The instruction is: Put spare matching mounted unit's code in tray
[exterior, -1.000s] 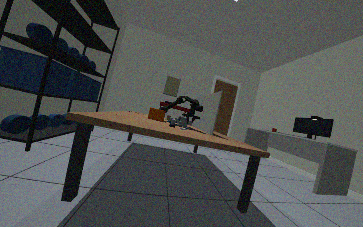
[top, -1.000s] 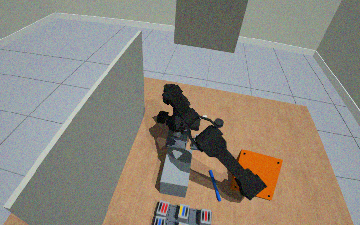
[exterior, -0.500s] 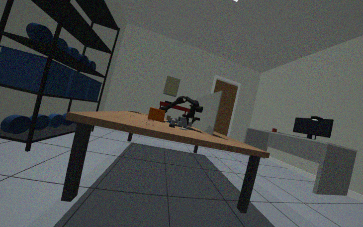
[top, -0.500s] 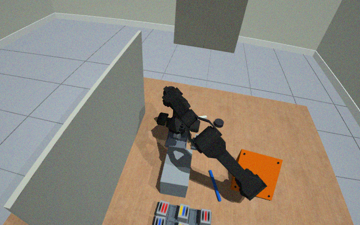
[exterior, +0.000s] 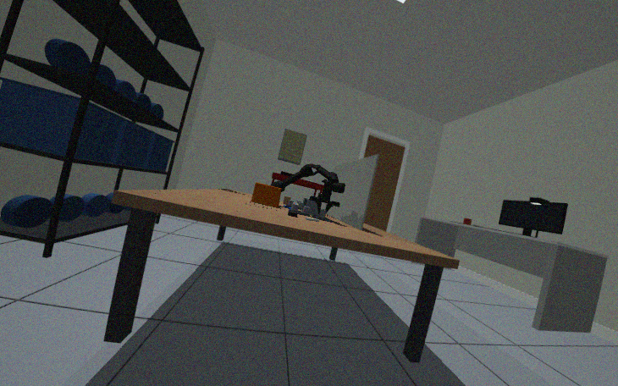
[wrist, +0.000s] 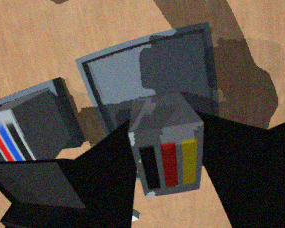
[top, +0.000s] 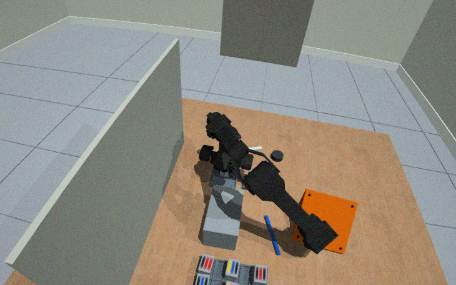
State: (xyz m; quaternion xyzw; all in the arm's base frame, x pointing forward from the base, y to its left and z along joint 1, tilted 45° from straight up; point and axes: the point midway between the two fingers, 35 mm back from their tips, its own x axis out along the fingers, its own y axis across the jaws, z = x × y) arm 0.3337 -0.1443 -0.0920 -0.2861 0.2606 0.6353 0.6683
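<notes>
Right now my gripper tip is 2 cm below the grey spare block and 1 cm to the left of it. Also, from my gripper tip: white bar 17 cm to the right, 8 cm behind, 2 cm below; flat grey tray 2 cm below, 1 cm to the right; rack 14 cm behind, 2 cm below, 1 cm to the left.
</notes>
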